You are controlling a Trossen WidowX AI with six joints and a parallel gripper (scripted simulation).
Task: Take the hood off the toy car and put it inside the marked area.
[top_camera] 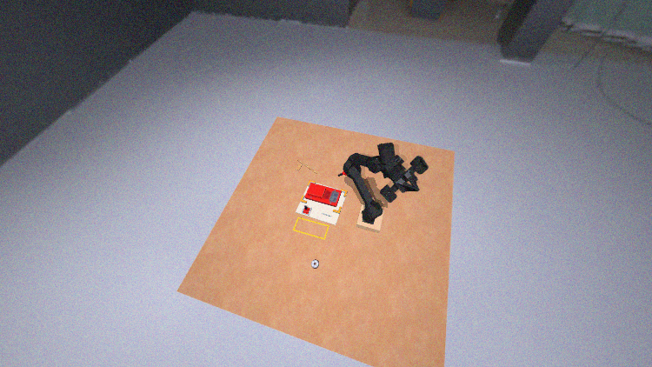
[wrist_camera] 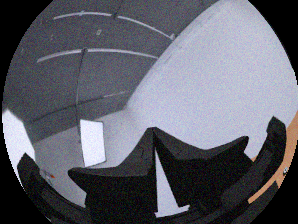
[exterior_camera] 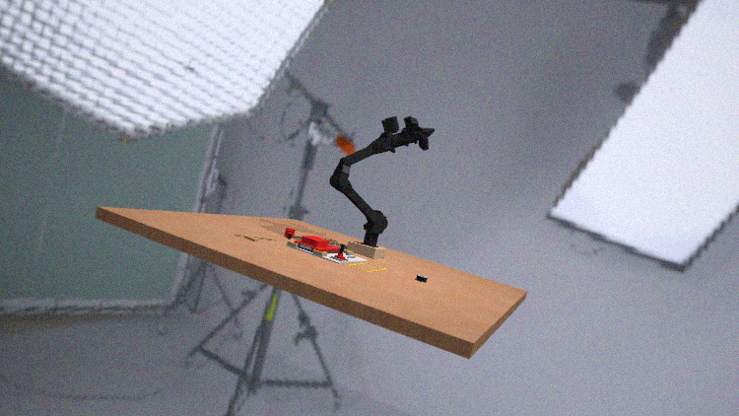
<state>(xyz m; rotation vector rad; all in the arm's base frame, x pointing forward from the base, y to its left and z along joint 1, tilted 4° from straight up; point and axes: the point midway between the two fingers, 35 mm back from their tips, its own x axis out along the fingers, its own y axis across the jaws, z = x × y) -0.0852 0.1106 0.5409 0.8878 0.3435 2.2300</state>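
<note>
Now: the red hood 460 mm ahead of my gripper tip, 190 mm to the right of it and 560 mm below it.
</note>
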